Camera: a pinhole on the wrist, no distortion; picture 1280 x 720 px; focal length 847.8 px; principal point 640.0 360.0 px. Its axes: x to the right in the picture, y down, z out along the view. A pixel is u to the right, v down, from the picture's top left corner.
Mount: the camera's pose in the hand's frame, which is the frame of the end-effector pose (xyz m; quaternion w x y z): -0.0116 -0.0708 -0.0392 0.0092 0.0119 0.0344 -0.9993
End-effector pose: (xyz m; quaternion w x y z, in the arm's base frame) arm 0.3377 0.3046 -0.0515 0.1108 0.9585 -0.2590 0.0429
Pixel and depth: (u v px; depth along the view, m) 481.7 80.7 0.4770
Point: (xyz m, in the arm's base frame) 0.3759 0.1223 -0.4691
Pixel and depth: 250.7 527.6 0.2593
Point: 0.5011 0.3193 -0.2760
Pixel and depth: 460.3 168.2 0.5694
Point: 0.4212 0.1150 -0.5598
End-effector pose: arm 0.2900 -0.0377 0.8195 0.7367 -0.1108 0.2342 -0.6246
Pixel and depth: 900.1 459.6 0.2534
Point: 0.2773 0.0039 1.0749
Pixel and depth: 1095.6 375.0 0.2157
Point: 0.2795 0.0508 1.0382
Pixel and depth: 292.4 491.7 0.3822
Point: 0.3369 -0.2454 1.1570
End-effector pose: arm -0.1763 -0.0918 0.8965 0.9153 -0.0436 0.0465 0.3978
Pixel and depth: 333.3 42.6 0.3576
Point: -0.1166 0.0515 1.2091
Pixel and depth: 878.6 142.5 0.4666
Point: -0.2708 -0.1448 1.3422
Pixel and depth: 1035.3 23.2 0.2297
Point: -0.2538 -0.1585 1.1034
